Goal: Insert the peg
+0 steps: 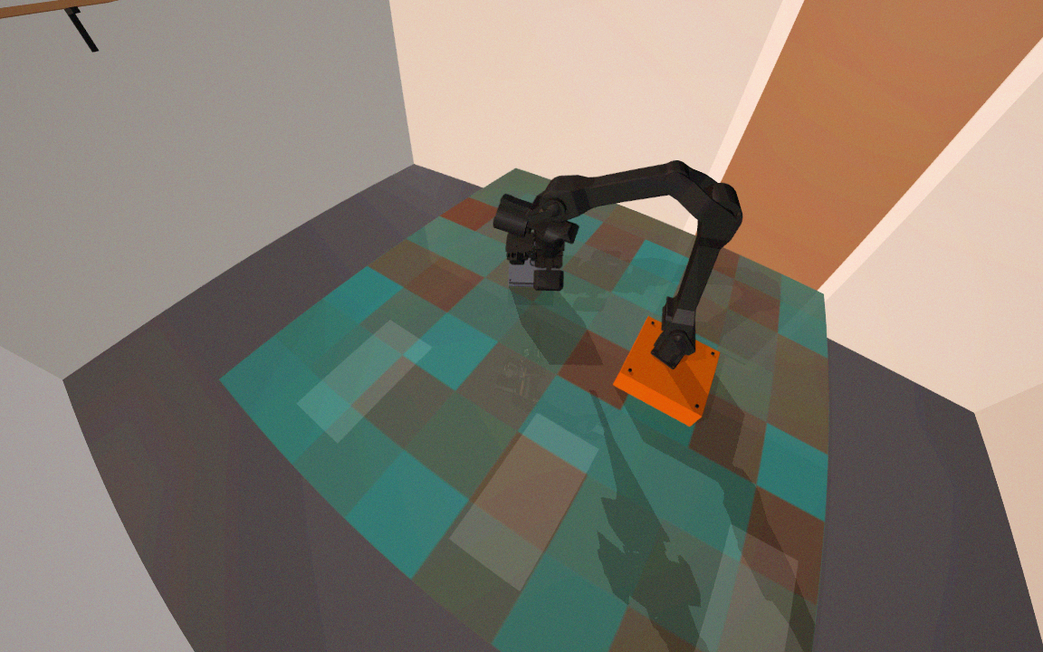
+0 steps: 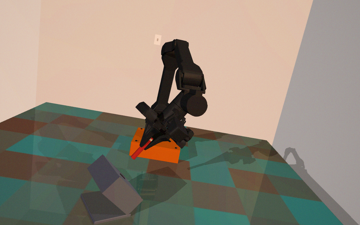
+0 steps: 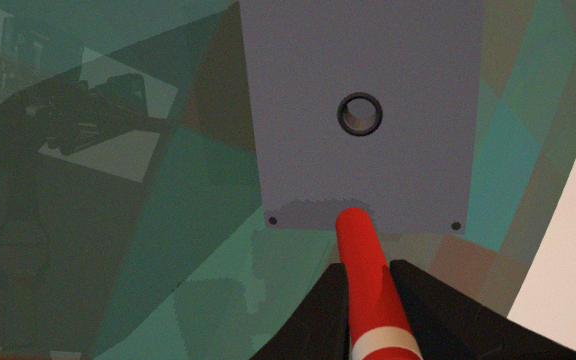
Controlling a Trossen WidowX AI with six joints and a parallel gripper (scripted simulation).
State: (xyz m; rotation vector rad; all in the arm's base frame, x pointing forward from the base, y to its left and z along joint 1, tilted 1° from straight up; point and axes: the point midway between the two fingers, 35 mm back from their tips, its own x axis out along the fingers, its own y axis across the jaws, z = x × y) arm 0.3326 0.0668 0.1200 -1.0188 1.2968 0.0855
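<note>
Right now the hole is 70 mm below my gripper tip, 60 mm ahead of it and 30 mm to the right of it. Also, from my gripper tip: grey sloped panel 90 mm below, 80 mm ahead, 40 mm to the right; flat foot plate 150 mm below, 90 mm ahead, 50 mm to the right; red round peg 10 mm to the left, 10 mm behind, 10 mm above.
</note>
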